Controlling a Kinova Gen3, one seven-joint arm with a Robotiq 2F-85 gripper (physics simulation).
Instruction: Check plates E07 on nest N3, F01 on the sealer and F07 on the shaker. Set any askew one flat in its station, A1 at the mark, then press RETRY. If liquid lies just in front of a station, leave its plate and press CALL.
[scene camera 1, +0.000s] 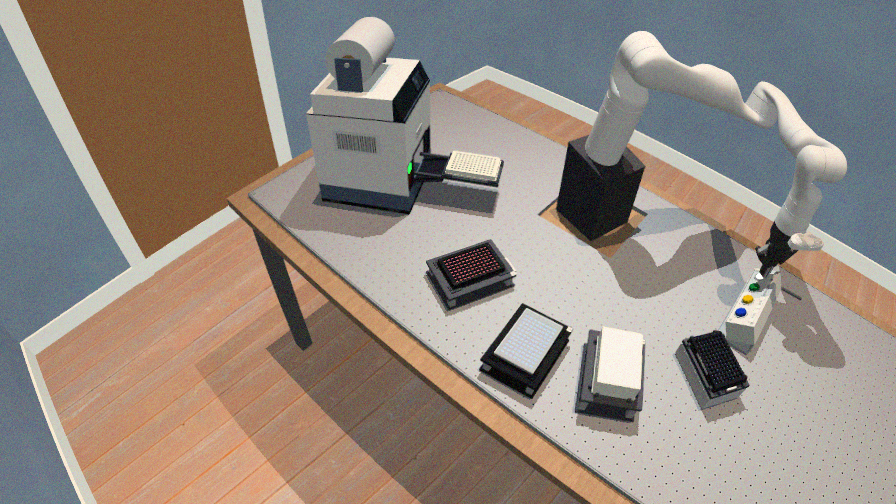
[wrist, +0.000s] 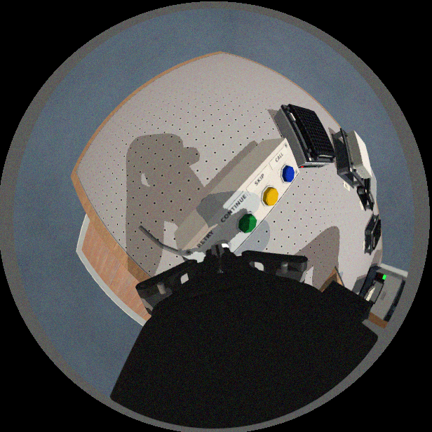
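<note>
My gripper (scene camera 1: 763, 273) (wrist: 217, 251) is shut and empty, its tips at the white button at the RETRY end of the button box (scene camera 1: 741, 332); whether they touch is hidden. A cream plate (scene camera 1: 474, 166) lies level on the tray of the sealer (scene camera 1: 360, 166) (wrist: 391, 299). A black plate (scene camera 1: 717, 360) (wrist: 311, 131) sits on the grey shaker (scene camera 1: 696, 381), looking flat. Three nests hold a plate with red wells (scene camera 1: 471, 264), a pale blue plate (scene camera 1: 530, 339) and a tall white plate (scene camera 1: 619, 362) (wrist: 362, 150). I cannot read labels or tell which nest is N3. No liquid shows.
Green CONTINUE (scene camera 1: 754, 286) (wrist: 247, 223), yellow SKIP (scene camera 1: 747, 299) (wrist: 270, 196) and blue CALL (scene camera 1: 740, 312) (wrist: 288, 173) buttons line the box. A dark cable (scene camera 1: 790, 293) (wrist: 159, 243) leaves its RETRY end. The shaker stands close to its CALL end.
</note>
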